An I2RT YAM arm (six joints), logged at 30 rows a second.
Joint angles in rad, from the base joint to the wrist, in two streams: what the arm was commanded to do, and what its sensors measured. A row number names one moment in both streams.
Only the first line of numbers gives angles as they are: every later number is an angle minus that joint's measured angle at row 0.
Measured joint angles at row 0:
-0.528 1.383 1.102 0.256 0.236 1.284
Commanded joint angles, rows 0 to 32:
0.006 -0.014 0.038 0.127 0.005 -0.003
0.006 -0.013 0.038 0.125 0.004 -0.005
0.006 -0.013 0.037 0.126 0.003 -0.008
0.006 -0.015 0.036 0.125 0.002 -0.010
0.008 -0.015 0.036 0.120 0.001 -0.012
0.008 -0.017 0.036 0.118 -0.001 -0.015
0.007 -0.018 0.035 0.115 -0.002 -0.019
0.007 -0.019 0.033 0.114 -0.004 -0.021
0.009 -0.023 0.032 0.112 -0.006 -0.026
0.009 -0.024 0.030 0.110 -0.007 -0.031
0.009 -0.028 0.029 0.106 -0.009 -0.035
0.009 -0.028 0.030 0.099 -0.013 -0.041
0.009 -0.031 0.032 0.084 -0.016 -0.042
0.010 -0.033 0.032 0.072 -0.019 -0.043
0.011 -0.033 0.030 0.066 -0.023 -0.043
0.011 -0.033 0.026 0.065 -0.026 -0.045
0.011 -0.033 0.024 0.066 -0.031 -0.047
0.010 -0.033 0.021 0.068 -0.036 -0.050
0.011 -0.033 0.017 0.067 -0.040 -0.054
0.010 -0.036 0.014 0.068 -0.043 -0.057
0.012 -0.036 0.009 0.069 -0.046 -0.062
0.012 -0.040 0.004 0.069 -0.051 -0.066
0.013 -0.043 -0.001 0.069 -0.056 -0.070
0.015 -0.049 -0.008 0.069 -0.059 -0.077
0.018 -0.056 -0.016 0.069 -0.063 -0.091
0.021 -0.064 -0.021 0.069 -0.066 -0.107
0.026 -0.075 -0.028 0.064 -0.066 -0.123
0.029 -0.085 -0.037 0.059 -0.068 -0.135
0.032 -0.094 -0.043 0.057 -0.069 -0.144
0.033 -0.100 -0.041 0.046 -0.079 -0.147
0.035 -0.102 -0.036 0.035 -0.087 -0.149
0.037 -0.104 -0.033 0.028 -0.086 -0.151
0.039 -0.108 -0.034 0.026 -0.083 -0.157
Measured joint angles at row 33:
0.031 -0.075 -0.032 0.033 -0.072 -0.125
